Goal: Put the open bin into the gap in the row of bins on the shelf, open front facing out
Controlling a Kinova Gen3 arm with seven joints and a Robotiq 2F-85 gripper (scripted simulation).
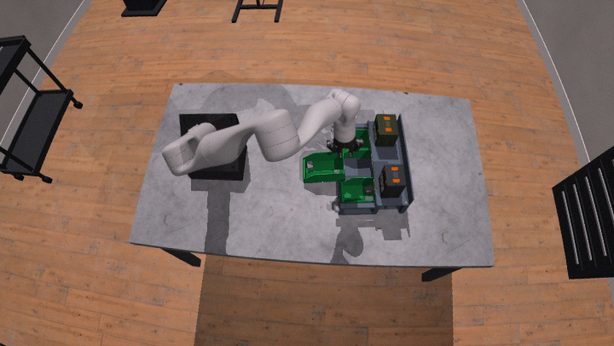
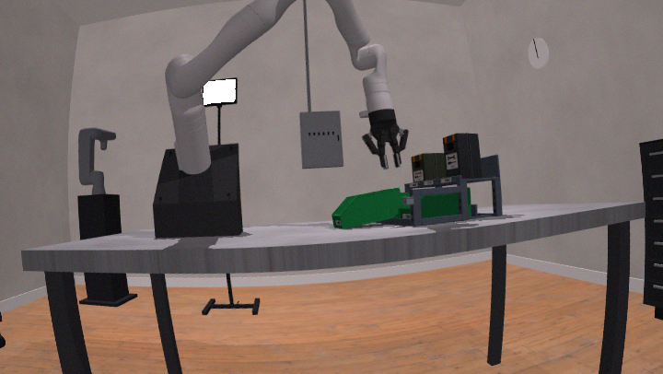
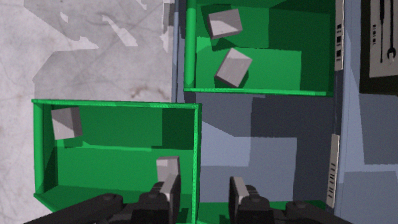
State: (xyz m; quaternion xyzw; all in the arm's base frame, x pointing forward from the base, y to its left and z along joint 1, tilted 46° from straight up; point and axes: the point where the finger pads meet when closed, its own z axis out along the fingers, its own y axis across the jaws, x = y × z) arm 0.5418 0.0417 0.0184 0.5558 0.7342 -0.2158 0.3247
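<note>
Now: the grey part 140 mm behind my hand and 150 mm below it. Also, from my hand: grey shelf: 100 mm ahead, 20 mm to the left, 100 mm below.
</note>
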